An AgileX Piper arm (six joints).
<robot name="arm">
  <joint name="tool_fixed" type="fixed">
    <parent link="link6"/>
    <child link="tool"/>
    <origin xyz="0 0 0" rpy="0 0 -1.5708"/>
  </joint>
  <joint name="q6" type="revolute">
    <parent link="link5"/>
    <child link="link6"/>
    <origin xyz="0 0.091 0" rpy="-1.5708 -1.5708 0"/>
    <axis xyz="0 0 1"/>
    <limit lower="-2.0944" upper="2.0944"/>
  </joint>
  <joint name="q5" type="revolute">
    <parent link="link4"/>
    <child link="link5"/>
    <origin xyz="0 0 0" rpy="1.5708 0 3.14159"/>
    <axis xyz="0 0 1"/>
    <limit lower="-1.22" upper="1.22"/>
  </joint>
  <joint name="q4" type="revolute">
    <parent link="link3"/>
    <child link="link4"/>
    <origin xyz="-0.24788 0.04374 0" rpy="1.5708 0 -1.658"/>
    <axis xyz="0 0 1"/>
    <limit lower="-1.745" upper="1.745"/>
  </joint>
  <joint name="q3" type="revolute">
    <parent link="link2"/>
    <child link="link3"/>
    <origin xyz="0.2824 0.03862 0"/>
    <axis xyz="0 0 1"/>
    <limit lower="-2.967" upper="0"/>
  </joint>
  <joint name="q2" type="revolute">
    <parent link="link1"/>
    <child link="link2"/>
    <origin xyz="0 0 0" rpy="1.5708 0 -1.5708"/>
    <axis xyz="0 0 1"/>
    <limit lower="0" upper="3.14"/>
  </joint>
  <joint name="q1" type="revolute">
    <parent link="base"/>
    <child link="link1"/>
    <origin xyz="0 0 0.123" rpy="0 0 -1.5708"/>
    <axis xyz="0 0 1"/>
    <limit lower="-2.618" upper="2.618"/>
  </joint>
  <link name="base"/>
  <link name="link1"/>
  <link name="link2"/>
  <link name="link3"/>
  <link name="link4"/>
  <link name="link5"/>
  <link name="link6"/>
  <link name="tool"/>
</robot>
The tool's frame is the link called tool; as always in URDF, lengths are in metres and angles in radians.
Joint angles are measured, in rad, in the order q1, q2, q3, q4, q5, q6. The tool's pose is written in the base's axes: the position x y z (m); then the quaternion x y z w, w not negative. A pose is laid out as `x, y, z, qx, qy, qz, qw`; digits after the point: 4 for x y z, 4 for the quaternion.
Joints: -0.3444 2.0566 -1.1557 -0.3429 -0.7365 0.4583
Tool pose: 0.4233, -0.1300, 0.1781, 0.1254, 0.7323, 0.0363, 0.6683
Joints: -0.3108 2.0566 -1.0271 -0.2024 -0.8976 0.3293
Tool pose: 0.4052, -0.1151, 0.1599, 0.1312, 0.7140, 0.0199, 0.6874
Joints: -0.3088 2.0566 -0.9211 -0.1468 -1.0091 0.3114
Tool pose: 0.3849, -0.1110, 0.1444, 0.1516, 0.7063, 0.0186, 0.6912
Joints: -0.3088 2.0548 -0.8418 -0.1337 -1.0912 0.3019
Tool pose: 0.3688, -0.1064, 0.1347, 0.1553, 0.7035, 0.0188, 0.6933
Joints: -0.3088 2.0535 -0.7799 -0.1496 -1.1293 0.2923
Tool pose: 0.3559, -0.1007, 0.1255, 0.1481, 0.7131, 0.0215, 0.6849
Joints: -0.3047 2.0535 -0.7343 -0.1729 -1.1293 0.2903
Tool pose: 0.3464, -0.0941, 0.1163, 0.1406, 0.7306, 0.0284, 0.6676
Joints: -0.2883 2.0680 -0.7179 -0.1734 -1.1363 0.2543
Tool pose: 0.3441, -0.0872, 0.1086, 0.1240, 0.7415, 0.0236, 0.6590
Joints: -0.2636 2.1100 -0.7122 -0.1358 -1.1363 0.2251
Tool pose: 0.3435, -0.0811, 0.0929, 0.1253, 0.7564, 0.0164, 0.6418
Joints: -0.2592 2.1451 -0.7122 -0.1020 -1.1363 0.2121
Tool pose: 0.3422, -0.0821, 0.0806, 0.1367, 0.7654, 0.0076, 0.6289
